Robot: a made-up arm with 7 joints. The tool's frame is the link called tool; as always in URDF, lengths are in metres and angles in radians. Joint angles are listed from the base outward.
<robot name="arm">
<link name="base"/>
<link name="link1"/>
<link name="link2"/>
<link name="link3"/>
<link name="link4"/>
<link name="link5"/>
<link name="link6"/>
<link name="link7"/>
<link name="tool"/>
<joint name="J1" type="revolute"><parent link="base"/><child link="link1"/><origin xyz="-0.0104 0.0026 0.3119" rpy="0 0 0"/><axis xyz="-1 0 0"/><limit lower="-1.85" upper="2.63"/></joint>
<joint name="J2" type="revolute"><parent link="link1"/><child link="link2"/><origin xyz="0.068 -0.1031 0.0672" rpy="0 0 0"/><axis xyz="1 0 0"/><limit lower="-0.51" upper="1.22"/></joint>
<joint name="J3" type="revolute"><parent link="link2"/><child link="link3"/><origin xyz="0.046 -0.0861 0.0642" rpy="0 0 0"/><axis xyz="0 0 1"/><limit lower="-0.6" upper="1.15"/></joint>
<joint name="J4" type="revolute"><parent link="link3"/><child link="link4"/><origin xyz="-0.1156 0.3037 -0.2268" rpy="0 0 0"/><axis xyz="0.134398 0.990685 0.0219"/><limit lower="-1.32" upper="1.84"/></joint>
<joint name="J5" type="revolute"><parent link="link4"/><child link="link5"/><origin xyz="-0.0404 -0.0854 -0.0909" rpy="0 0 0"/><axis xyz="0 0 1"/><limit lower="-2.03" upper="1.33"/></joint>
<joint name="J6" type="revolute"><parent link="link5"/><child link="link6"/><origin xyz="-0.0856 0.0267 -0.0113" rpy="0 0 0"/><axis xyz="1 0 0"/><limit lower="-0.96" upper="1.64"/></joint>
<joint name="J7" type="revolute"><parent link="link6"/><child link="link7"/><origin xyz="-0.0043 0.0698 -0.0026" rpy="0 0 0"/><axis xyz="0 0 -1"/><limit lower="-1.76" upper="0.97"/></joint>
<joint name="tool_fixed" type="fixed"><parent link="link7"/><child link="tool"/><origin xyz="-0.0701 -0.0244 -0.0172" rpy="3.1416 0 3.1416"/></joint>
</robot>
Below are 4 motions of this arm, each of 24 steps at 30 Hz.
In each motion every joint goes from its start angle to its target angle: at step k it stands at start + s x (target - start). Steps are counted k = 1, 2, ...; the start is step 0. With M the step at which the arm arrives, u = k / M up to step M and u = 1 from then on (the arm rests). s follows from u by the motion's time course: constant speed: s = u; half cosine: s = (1 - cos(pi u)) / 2; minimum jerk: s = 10 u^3 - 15 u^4 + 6 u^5.
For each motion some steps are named. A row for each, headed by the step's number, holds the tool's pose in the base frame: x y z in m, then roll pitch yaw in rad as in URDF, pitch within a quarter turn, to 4 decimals.
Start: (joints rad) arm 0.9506 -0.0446 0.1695 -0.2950 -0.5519 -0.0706 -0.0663
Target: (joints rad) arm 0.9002 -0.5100 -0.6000 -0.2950 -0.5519 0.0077 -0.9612
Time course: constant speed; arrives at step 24
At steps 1, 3, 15, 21, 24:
1: -0.1563 -0.1555 0.0670 -2.0958 0.4199 -3.0723
3: -0.1356 -0.1628 0.0636 -2.0438 0.4068 -3.0484
15: 0.0003 -0.2238 0.0733 -1.7444 0.3033 -2.9423
21: 0.0715 -0.2591 0.1012 -1.6024 0.2416 -2.9159
24: 0.1068 -0.2761 0.1214 -1.5329 0.2100 -2.9097

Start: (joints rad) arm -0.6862 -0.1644 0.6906 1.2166 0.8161 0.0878 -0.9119
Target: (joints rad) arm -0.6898 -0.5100 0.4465 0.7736 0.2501 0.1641 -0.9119
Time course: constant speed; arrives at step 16
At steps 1, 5, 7, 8, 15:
1: -0.2230 -0.1986 0.1425 2.2383 0.6739 -0.8195
5: -0.2424 -0.1831 0.1526 2.2012 0.5156 -1.0260
7: -0.2512 -0.1731 0.1555 2.1989 0.4344 -1.1214
8: -0.2552 -0.1676 0.1564 2.2014 0.3938 -1.1680
15: -0.2752 -0.1223 0.1500 2.2839 0.1215 -1.4890

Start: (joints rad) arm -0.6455 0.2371 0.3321 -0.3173 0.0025 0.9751 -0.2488
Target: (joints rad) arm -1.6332 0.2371 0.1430 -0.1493 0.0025 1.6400 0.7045
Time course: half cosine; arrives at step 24
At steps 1, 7, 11, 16, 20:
1: -0.2423 0.1699 0.1752 1.2042 0.6825 2.9980
7: -0.2511 0.1835 0.2282 0.9171 0.4389 2.9802
11: -0.2568 0.1765 0.2925 0.5779 0.2109 3.1079
16: -0.2536 0.1357 0.3563 0.1108 0.1428 -2.8730
20: -0.2462 0.1038 0.3771 -0.1416 0.2455 -2.6957

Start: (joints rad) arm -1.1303 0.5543 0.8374 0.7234 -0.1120 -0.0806 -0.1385
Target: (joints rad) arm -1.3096 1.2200 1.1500 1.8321 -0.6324 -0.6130 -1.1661
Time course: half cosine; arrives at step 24
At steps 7, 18, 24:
7: -0.3271 0.0369 0.1226 2.4529 0.8531 -1.8586
18: -0.2468 0.0505 0.1483 -2.7906 0.4366 -0.7377
24: -0.2313 0.0595 0.1632 -2.7170 0.2374 -0.6522

